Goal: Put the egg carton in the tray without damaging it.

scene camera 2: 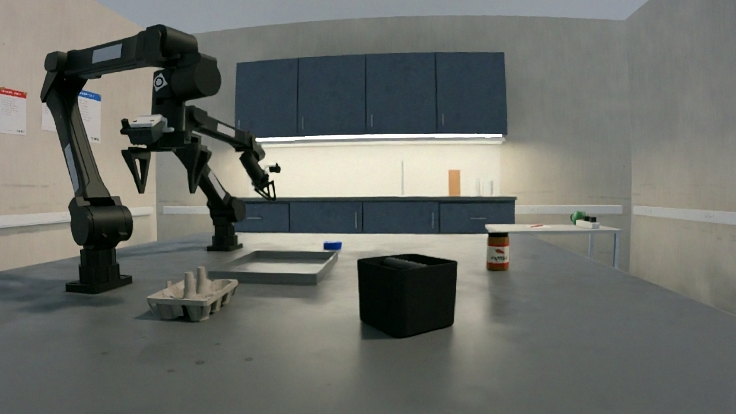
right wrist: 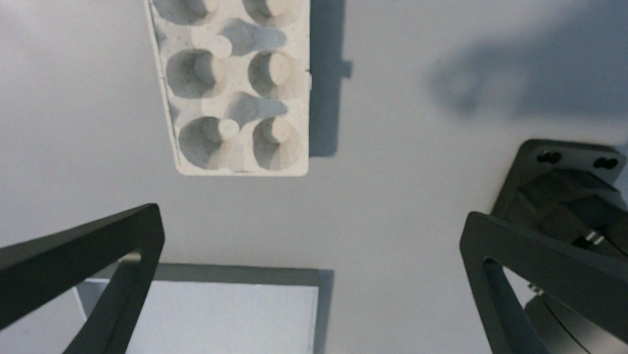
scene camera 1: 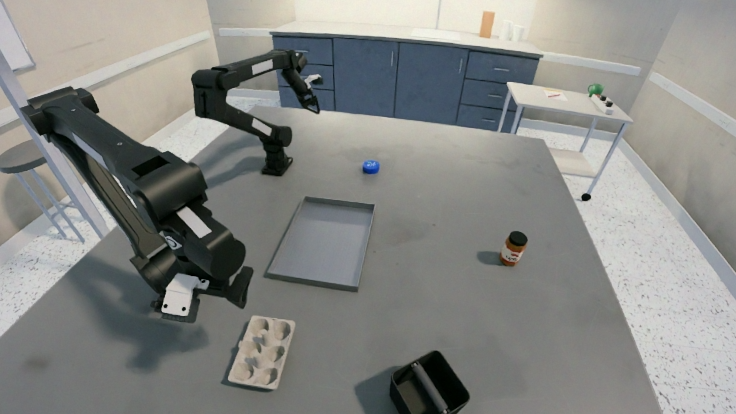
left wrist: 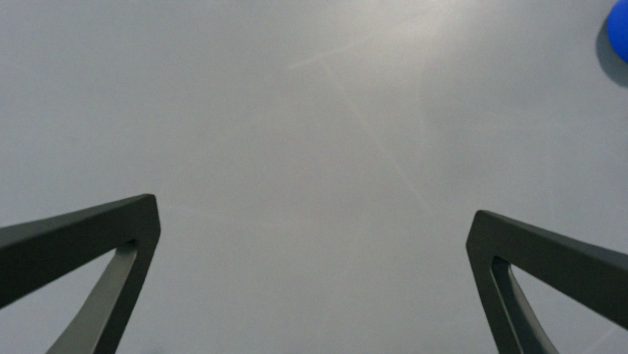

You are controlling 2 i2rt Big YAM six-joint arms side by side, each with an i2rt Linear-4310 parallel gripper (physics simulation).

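Places are measured from the left arm's base along level axes (x ahead, y left, z up), in metres.
Pixels of known places: left gripper, fingertip midpoint: [scene camera 2: 272, 200] [scene camera 1: 316, 109] [left wrist: 316, 220]; right gripper, fingertip midpoint: [scene camera 2: 166, 193] [right wrist: 313, 224] [scene camera 1: 219, 301]; left arm's base, origin of the base link: [scene camera 2: 225, 249] [scene camera 1: 277, 167]; right arm's base, origin of the base link: [scene camera 2: 100, 286] [right wrist: 541, 200].
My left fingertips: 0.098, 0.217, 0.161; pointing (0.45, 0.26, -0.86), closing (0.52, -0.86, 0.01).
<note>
Ahead of a thing's pixels: the offset from my left fingertips to its top centre, as dx, dy, dz.
The pale grey egg carton @[+0.196, -0.921, -0.095] [scene camera 1: 262, 352] [scene camera 2: 193, 301] [right wrist: 235, 85] lies cups up on the table, its cups without eggs. The shallow grey tray @[+0.220, -0.550, -0.136] [scene camera 1: 324, 242] [scene camera 2: 267, 278] [right wrist: 225, 320] lies flat behind it and holds nothing. My right gripper [scene camera 1: 213, 313] [scene camera 2: 167, 191] [right wrist: 313, 224] is open and empty, pointing down well above the table. In the right wrist view the carton is ahead of the fingertips, and the tray's near corner shows behind the left-hand finger. My left gripper [scene camera 1: 313, 110] [scene camera 2: 270, 198] [left wrist: 316, 220] is open and empty above the far part of the table.
A black open box @[+0.541, -0.937, -0.068] [scene camera 1: 450, 378] [scene camera 2: 406, 298] with a grey rod stands right of the carton. A black-lidded jar @[+0.752, -0.500, -0.068] [scene camera 1: 511, 251] [scene camera 2: 497, 252] stands farther right. A blue round object @[+0.264, -0.144, -0.136] [scene camera 1: 370, 166] [scene camera 2: 332, 245] [left wrist: 620, 30] lies behind the tray. The right arm's base [right wrist: 570, 185] shows beside the carton.
</note>
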